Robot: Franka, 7 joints.
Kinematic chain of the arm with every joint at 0, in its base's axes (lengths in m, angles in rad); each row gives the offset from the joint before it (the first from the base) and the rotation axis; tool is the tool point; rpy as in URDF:
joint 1: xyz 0 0 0.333 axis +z
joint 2: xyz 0 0 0 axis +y
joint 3: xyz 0 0 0.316 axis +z
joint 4: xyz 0.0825 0 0 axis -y
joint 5: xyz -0.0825 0 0.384 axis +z
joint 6: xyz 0 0 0 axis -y
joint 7: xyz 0.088 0 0 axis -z
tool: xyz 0 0 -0.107 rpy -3.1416 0 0
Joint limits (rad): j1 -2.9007..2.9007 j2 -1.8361..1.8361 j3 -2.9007..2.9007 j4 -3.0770..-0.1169 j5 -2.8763..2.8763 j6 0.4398..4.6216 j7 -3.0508..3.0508
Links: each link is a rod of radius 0.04 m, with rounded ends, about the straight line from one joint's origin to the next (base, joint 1, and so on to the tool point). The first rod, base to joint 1, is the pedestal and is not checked.
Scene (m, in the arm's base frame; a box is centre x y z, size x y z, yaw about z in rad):
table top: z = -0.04
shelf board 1: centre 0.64 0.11 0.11 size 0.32 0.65 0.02 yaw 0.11
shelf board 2: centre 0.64 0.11 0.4 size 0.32 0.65 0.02 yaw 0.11
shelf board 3: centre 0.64 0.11 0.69 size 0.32 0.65 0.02 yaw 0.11
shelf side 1: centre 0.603 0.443 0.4 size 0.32 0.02 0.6 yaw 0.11
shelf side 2: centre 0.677 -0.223 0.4 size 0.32 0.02 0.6 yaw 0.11
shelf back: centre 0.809 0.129 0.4 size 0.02 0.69 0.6 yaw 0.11
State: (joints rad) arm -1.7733 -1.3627 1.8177 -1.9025 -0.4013 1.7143 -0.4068
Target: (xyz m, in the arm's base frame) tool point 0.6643 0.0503 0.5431
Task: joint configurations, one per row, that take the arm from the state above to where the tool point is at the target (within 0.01 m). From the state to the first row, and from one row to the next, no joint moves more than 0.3 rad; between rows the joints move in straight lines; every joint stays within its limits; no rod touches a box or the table.
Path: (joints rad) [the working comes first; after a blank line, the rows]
Joints at the target: -2.0091 -1.1538 1.5222 -1.4760 -0.4686 1.9315 -0.4068
Straight joint move there: touches shelf board 2.

1: -1.8419 -1.2357 1.7607 -2.1407 -0.3094 1.4895 -0.4941
2: -1.9105 -1.1088 1.7036 -2.3789 -0.2174 1.2647 -0.5814
3: -1.9791 -0.9818 1.6466 -2.6172 -0.1255 1.0399 -0.6687
4: -2.0477 -0.8548 1.5895 -2.8554 -0.0336 0.8152 -0.7560
5: -1.8690 -1.0499 1.4529 -2.6424 -0.1667 0.9970 -0.6396
6: -1.6903 -1.2450 1.3163 -2.4293 -0.2998 1.1789 -0.5232
7: -1.5116 -1.4400 1.1796 -2.2163 -0.4329 1.3608 -0.4068
8: -1.6774 -1.3446 1.2938 -1.9695 -0.4448 1.5511 -0.4068
9: -1.8433 -1.2492 1.4080 -1.7228 -0.4567 1.7413 -0.4068
10: -2.0091 -1.1538 1.5222 -1.4760 -0.4686 1.9315 -0.4068

